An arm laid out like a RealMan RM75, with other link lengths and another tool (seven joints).
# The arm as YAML. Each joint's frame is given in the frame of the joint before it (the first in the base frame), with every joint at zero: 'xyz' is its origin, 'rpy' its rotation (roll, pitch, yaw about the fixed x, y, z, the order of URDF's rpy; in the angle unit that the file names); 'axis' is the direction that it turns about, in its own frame. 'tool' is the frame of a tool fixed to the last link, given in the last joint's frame.
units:
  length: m
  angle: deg
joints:
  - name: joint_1
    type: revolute
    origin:
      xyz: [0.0, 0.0, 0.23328]
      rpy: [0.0, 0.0, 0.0]
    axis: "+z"
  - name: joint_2
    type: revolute
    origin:
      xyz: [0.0, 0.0, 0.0]
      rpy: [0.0, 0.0, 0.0]
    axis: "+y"
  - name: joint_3
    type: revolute
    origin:
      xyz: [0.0, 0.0, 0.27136]
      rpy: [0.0, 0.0, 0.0]
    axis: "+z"
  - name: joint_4
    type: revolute
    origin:
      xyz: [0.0, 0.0, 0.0]
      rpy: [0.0, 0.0, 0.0]
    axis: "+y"
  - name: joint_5
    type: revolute
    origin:
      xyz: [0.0, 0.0, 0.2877]
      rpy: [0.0, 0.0, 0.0]
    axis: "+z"
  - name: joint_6
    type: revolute
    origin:
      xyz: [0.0, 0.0, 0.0]
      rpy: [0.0, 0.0, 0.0]
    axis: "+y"
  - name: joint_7
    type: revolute
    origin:
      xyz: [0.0, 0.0, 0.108]
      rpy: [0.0, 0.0, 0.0]
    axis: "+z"
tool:
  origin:
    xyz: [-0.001, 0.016, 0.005]
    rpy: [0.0, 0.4, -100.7]
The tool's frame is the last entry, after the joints.
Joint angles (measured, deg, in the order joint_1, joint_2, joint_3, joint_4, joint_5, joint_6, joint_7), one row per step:
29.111 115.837 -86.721 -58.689 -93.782 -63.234 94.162
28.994 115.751 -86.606 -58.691 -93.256 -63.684 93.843
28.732 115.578 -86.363 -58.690 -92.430 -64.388 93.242
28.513 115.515 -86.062 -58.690 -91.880 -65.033 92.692
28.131 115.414 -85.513 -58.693 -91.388 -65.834 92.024
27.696 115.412 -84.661 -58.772 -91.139 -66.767 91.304
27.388 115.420 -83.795 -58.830 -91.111 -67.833 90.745
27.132 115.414 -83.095 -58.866 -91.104 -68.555 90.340
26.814 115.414 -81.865 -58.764 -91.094 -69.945 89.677
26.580 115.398 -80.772 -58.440 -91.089 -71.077 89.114
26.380 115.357 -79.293 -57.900 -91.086 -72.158 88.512
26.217 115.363 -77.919 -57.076 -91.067 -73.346 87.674
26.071 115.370 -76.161 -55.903 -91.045 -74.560 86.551
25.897 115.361 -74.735 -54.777 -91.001 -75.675 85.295
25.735 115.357 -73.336 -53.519 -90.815 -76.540 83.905
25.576 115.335 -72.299 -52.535 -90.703 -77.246 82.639
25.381 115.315 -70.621 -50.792 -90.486 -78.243 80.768
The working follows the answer.
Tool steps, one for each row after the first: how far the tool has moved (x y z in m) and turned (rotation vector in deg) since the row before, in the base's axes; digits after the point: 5 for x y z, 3 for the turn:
0.00038 -0.00070 0.00127 -0.183 0.434 0.183
0.00143 -0.00111 0.00251 -0.175 0.651 0.277
0.00119 -0.00103 0.00192 -0.135 0.517 0.287
0.00287 -0.00121 0.00319 -0.011 0.519 0.204
0.00321 -0.00120 0.00389 0.119 0.507 0.237
0.00270 -0.00116 0.00367 -0.057 0.362 0.290
0.00241 -0.00072 0.00304 0.071 0.263 0.127
0.00403 -0.00129 0.00488 -0.067 0.487 0.222
0.00447 -0.00103 0.00390 -0.061 0.406 -0.019
0.00588 -0.00032 0.00519 0.234 0.528 -0.319
0.00658 -0.00113 0.00366 0.005 0.515 -0.224
0.00856 -0.00105 0.00429 0.253 0.639 -0.403
0.00804 -0.00175 0.00299 0.170 0.503 -0.163
0.00826 -0.00165 0.00252 0.398 0.591 -0.250
0.00665 -0.00174 0.00172 0.329 0.367 -0.025
0.01068 -0.00283 0.00217 0.535 0.720 -0.319

Tool pose at each row, in the base's axes (x y z in m, rotation vector in deg; rounded; the steps above come from the unrounded poses):
0.17787 0.41987 -0.04317 -110.176 -108.620 0.444
0.17825 0.41917 -0.04191 -109.969 -108.577 1.088
0.17968 0.41806 -0.03940 -109.588 -108.479 1.960
0.18087 0.41703 -0.03747 -109.219 -108.463 2.668
0.18374 0.41582 -0.03428 -108.844 -108.323 3.231
0.18695 0.41462 -0.03039 -108.355 -108.180 3.667
0.18965 0.41346 -0.02672 -107.988 -108.236 4.152
0.19206 0.41275 -0.02368 -107.724 -108.161 4.369
0.19609 0.41146 -0.01879 -107.378 -108.068 4.955
0.20056 0.41043 -0.01490 -107.281 -107.798 5.381
0.20644 0.41012 -0.00970 -107.219 -107.076 5.536
0.21301 0.40899 -0.00605 -107.224 -106.517 5.928
0.22157 0.40794 -0.00175 -107.176 -105.636 6.137
0.22961 0.40619 0.00124 -107.015 -105.099 6.381
0.23787 0.40454 0.00376 -106.742 -104.359 6.460
0.24452 0.40279 0.00548 -106.401 -104.002 6.480
0.25520 0.39997 0.00765 -106.045 -103.076 6.522

